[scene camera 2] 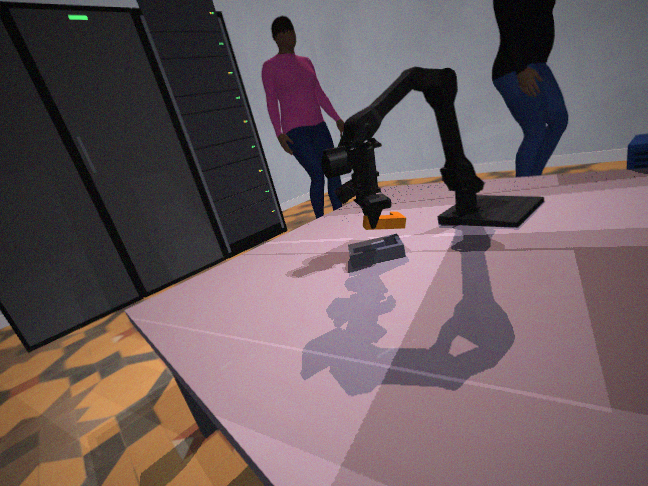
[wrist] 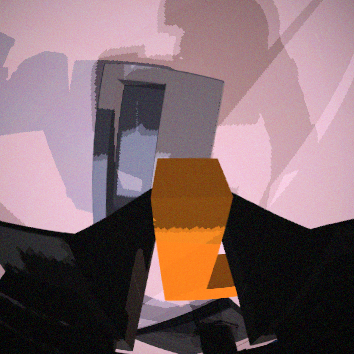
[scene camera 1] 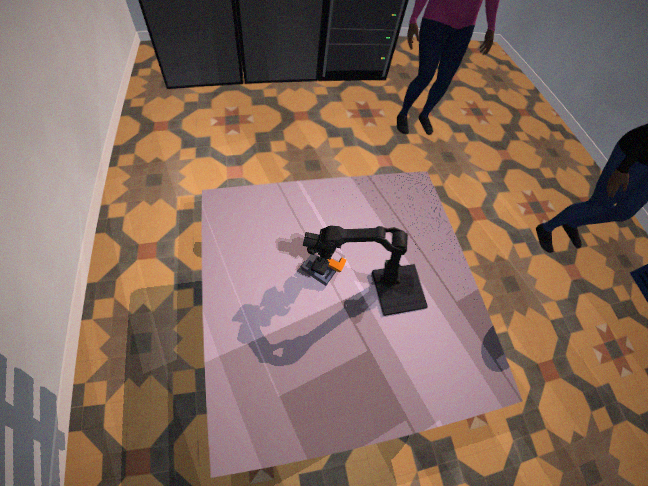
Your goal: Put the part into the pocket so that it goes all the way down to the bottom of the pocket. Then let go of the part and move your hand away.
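Where they show: gripper, fingertip midpoint: (scene camera 2: 371,226) (wrist: 186,195) (scene camera 1: 323,260); arm's base at its link origin: (scene camera 2: 466,209) (wrist: 216,328) (scene camera 1: 389,279).
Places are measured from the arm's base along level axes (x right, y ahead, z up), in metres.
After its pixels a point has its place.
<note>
The orange part (scene camera 1: 339,265) @(y 0.216, x 0.117, z 0.063 m) (scene camera 2: 393,223) @(y 0.243, x 0.118, z 0.052 m) (wrist: 187,255) @(y 0.256, x 0.149, z 0.076 m) has a notch on one side and is held between the fingers. My gripper (scene camera 1: 328,264) @(y 0.272, x 0.168, z 0.056 m) (scene camera 2: 373,224) @(y 0.272, x 0.168, z 0.056 m) (wrist: 186,195) @(y 0.272, x 0.168, z 0.056 m) is shut on it. The dark grey block with the pocket (scene camera 1: 327,279) @(y 0.279, x 0.091, z 0.012 m) (scene camera 2: 376,258) @(y 0.331, x 0.137, z -0.010 m) (wrist: 192,110) @(y 0.296, x 0.207, z 0.012 m) lies on the table. In scene camera 2, a gap shows between the part and the block below it. In the wrist view, the pocket opening is ahead and to the left of the part; its near end is hidden by the left finger and the part.
The arm's black base plate (scene camera 1: 400,303) @(y 0.002, x -0.123, z -0.008 m) (scene camera 2: 502,211) @(y 0.015, x -0.099, z -0.006 m) stands on the pinkish table (scene camera 1: 251,418) @(y 0.760, x -0.338, z -0.023 m) (scene camera 2: 261,308) @(y 0.589, x 0.311, z -0.024 m), to the right of the block in both scene views. Dark cabinets (scene camera 1: 282,41) (scene camera 2: 78,136) and two people stand beyond the table. Arm shadows fall across the table.
</note>
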